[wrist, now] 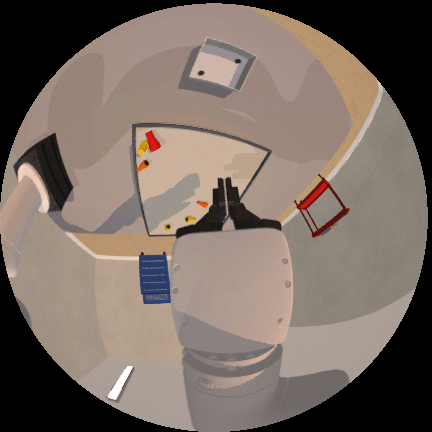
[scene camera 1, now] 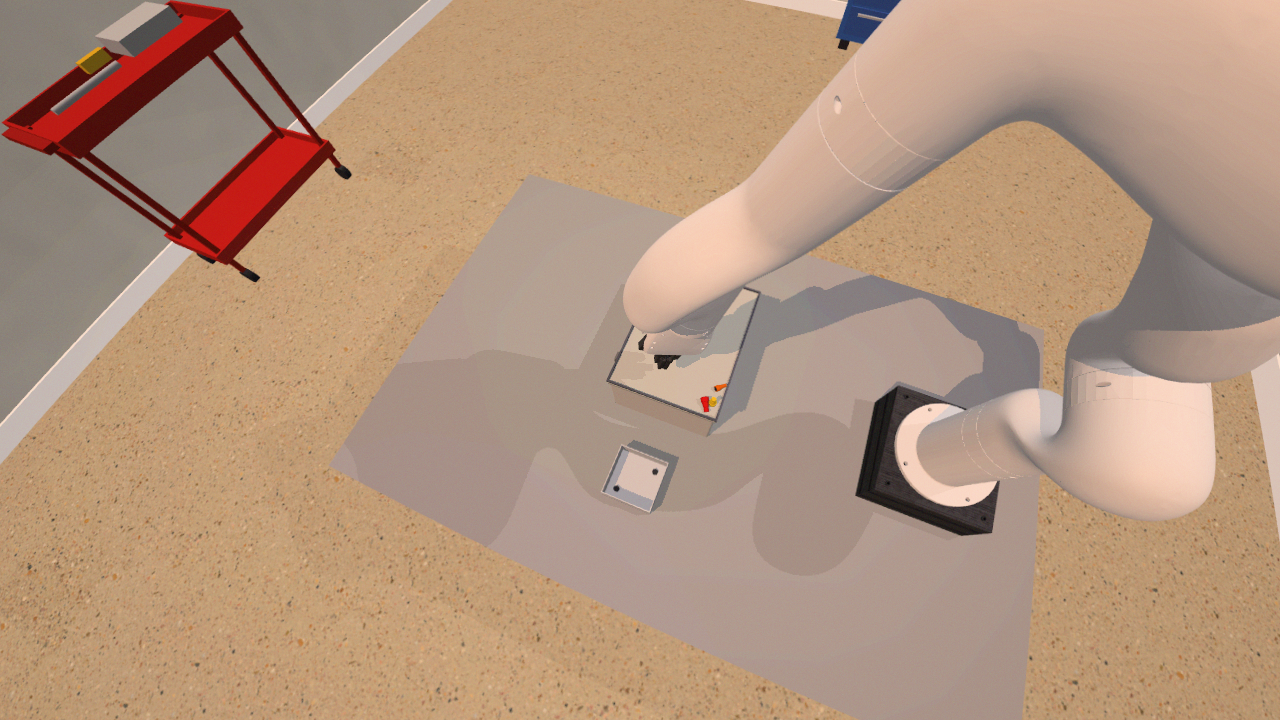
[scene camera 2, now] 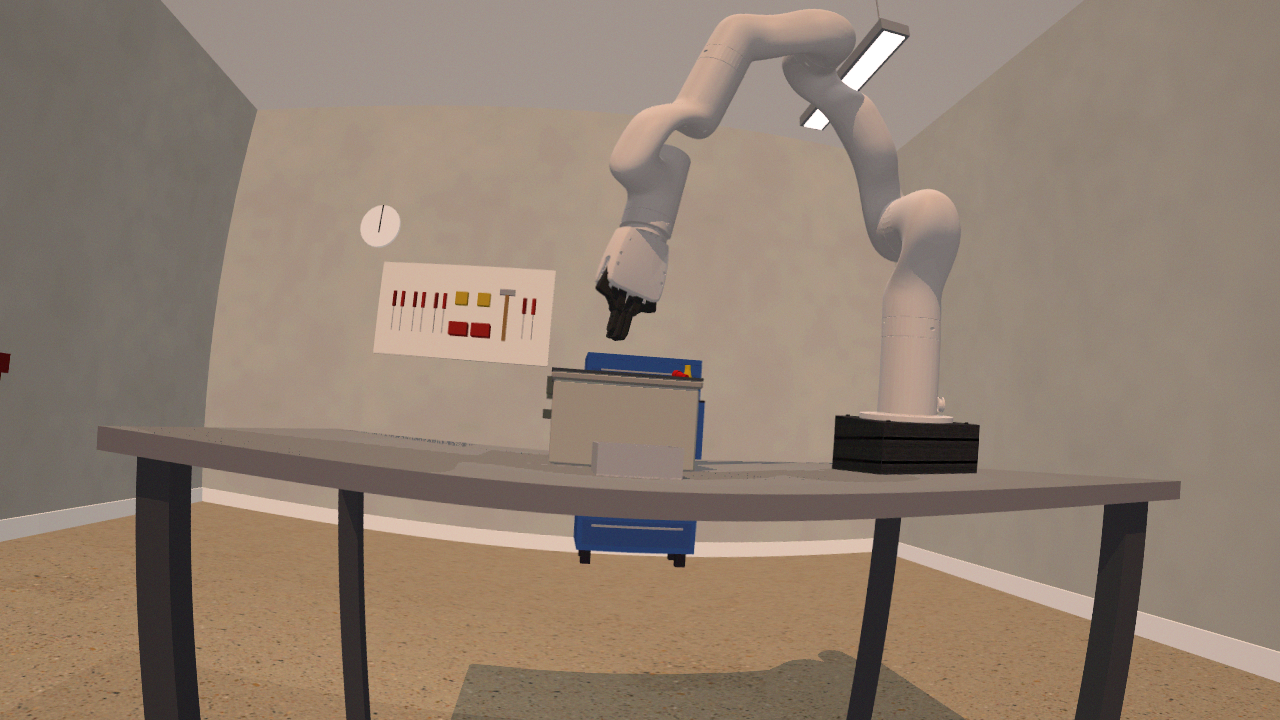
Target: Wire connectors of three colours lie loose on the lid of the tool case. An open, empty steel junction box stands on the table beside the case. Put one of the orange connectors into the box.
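Observation:
My gripper (scene camera 2: 616, 337) (wrist: 224, 185) is shut and empty, above the lid of the tool case (scene camera 1: 689, 389) (scene camera 2: 622, 420) (wrist: 175, 150). One orange connector (wrist: 202, 204) lies on the lid left of the fingers in the wrist view. Another orange connector (scene camera 1: 720, 387) (wrist: 143, 166) lies near the lid's edge, close to a red connector (scene camera 1: 705, 403) (wrist: 153, 141) and yellow ones (scene camera 1: 713, 402) (wrist: 143, 147). Two more yellow connectors (wrist: 190, 219) (wrist: 168, 227) lie near the far edge of the lid. The steel junction box (scene camera 1: 631, 483) (scene camera 2: 637, 460) (wrist: 215, 67) stands open and empty beside the case.
The arm's black base block (scene camera 1: 881, 447) (scene camera 2: 904, 445) (wrist: 57, 172) stands on the table (scene camera 1: 626, 573) (scene camera 2: 358, 467), to the right of the case in the scene views. A red cart (scene camera 1: 259, 192) (wrist: 315, 194) and a blue cabinet (scene camera 2: 635, 535) (wrist: 154, 274) stand away from the table.

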